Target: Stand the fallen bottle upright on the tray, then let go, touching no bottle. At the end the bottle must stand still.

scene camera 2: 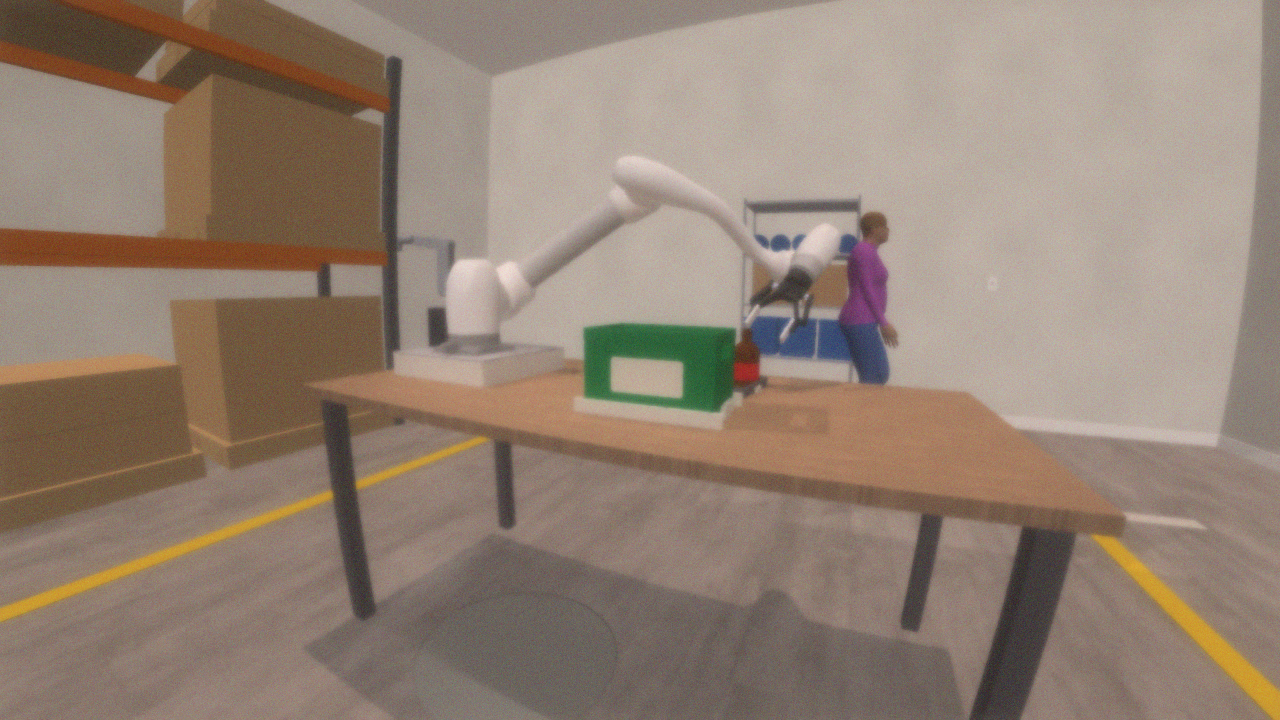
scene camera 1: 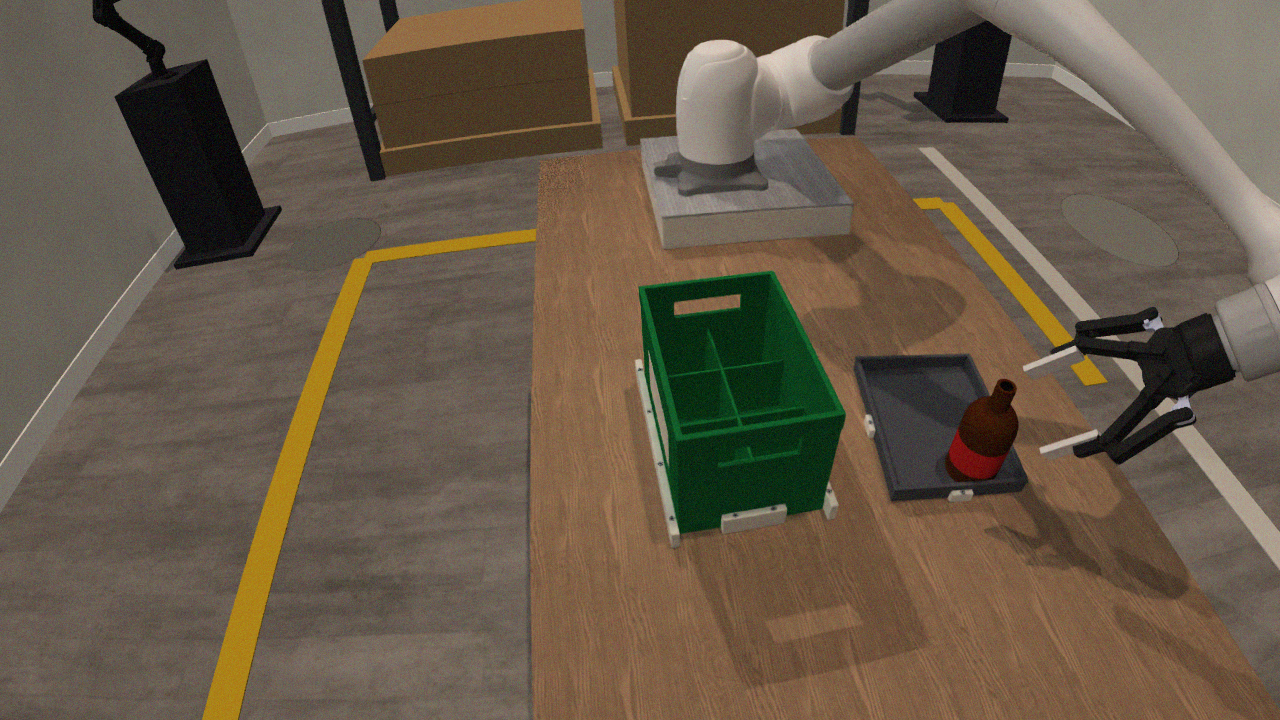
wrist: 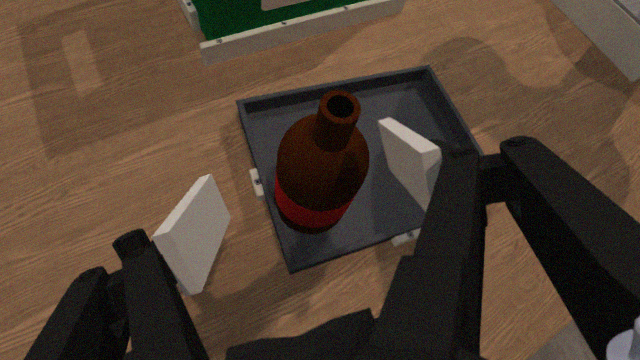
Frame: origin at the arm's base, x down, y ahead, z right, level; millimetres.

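Seen in the pictures: gripper, fingertip midpoint: point(scene camera 2: 763, 333) point(scene camera 1: 1036, 412) point(wrist: 301, 171); arm's base, origin of the base link: point(scene camera 2: 474, 351) point(scene camera 1: 716, 173).
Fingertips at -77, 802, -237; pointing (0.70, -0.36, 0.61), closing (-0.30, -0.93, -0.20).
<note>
Offsets run from my fingertips to a thing's top centre, as dx, dy, dz. "spot": to the spot under its first point. Level surfaces: height alone.
A brown bottle with a red label {-12, -39, +26} point(scene camera 1: 985, 432) point(scene camera 2: 747, 362) point(wrist: 323, 165) stands upright on the dark grey tray {spot: +143, -184, +41} point(scene camera 1: 921, 394) point(wrist: 395, 210), near the tray's front right corner in scene camera 1. Its mouth points up. In scene camera 2 the green crate hides part of it. My gripper point(scene camera 1: 1051, 405) point(scene camera 2: 768, 326) point(wrist: 301, 171) is open and empty. Its white fingertips are apart from the bottle, up and to the right of it in scene camera 1. In the wrist view the bottle shows beyond and between the two fingertips.
A green crate with compartments {-27, -151, +348} point(scene camera 1: 751, 465) point(scene camera 2: 659, 371) stands left of the tray, held by white blocks on the wooden table {dx +148} point(scene camera 1: 590, 573) point(scene camera 2: 895, 447). The arm's base plate point(scene camera 1: 751, 223) is at the back. A person point(scene camera 2: 865, 295) stands behind the table in scene camera 2.
</note>
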